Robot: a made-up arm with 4 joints. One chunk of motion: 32 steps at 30 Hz.
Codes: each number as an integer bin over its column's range. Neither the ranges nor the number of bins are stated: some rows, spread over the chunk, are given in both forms.
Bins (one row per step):
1: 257 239 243 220 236 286
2: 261 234 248 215 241 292
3: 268 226 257 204 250 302
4: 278 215 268 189 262 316
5: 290 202 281 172 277 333
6: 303 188 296 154 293 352
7: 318 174 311 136 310 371
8: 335 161 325 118 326 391
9: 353 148 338 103 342 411
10: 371 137 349 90 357 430
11: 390 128 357 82 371 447
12: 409 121 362 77 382 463
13: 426 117 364 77 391 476
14: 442 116 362 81 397 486
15: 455 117 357 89 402 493
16: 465 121 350 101 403 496
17: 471 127 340 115 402 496
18: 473 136 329 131 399 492
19: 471 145 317 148 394 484
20: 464 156 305 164 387 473
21: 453 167 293 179 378 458
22: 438 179 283 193 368 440
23: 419 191 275 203 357 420
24: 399 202 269 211 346 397
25: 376 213 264 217 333 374
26: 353 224 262 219 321 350
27: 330 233 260 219 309 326
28: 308 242 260 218 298 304
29: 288 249 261 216 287 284
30: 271 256 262 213 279 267
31: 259 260 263 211 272 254
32: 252 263 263 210 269 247
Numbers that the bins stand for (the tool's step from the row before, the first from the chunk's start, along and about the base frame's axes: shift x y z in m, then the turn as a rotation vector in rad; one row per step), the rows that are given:
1: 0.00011 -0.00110 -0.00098 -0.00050 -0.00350 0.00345
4: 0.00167 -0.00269 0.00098 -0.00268 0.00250 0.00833
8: 0.00591 -0.00629 0.00544 -0.00769 0.01728 0.02051
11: 0.01000 -0.00848 0.00795 -0.01022 0.02767 0.02960
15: 0.01484 -0.00922 0.00795 -0.00973 0.03483 0.03708
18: 0.01617 -0.00795 0.00575 -0.00677 0.03414 0.03691
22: 0.01357 -0.00509 0.00215 -0.00240 0.02698 0.02847
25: 0.00896 -0.00283 0.00067 -0.00071 0.01890 0.01775
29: 0.00242 -0.00043 0.00043 -0.00078 0.00827 0.00313
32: -0.00026 0.00050 0.00059 -0.00121 0.00412 -0.00288
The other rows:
2: 0.00041 -0.00143 -0.00059 -0.00085 -0.00235 0.00443
3: 0.00093 -0.00196 0.00012 -0.00163 -0.00027 0.00605
5: 0.00257 -0.00356 0.00200 -0.00388 0.00596 0.01109
6: 0.00353 -0.00449 0.00317 -0.00515 0.00966 0.01417
7: 0.00465 -0.00542 0.00434 -0.00642 0.01359 0.01726
9: 0.00725 -0.00715 0.00646 -0.00874 0.02097 0.02376
10: 0.00859 -0.00788 0.00732 -0.00966 0.02444 0.02684
12: 0.01141 -0.00895 0.00834 -0.01058 0.03021 0.03220
13: 0.01268 -0.00922 0.00849 -0.01058 0.03229 0.03432
14: 0.01387 -0.00928 0.00834 -0.01029 0.03368 0.03594
16: 0.01558 -0.00895 0.00740 -0.00888 0.03506 0.03756
17: 0.01603 -0.00855 0.00661 -0.00790 0.03483 0.03756
19: 0.01603 -0.00735 0.00481 -0.00557 0.03298 0.03561
20: 0.01550 -0.00662 0.00387 -0.00445 0.03137 0.03383
21: 0.01469 -0.00589 0.00294 -0.00339 0.02929 0.03139
23: 0.01216 -0.00429 0.00153 -0.00170 0.02444 0.02522
24: 0.01067 -0.00356 0.00106 -0.00114 0.02190 0.02148
26: 0.00725 -0.00210 0.00051 -0.00057 0.01613 0.01385
27: 0.00554 -0.00150 0.00035 -0.00057 0.01335 0.00995
28: 0.00390 -0.00090 0.00035 -0.00064 0.01081 0.00638
30: 0.00115 0.00003 0.00051 -0.00099 0.00643 0.00037
31: 0.00026 0.00030 0.00059 -0.00114 0.00481 -0.00174

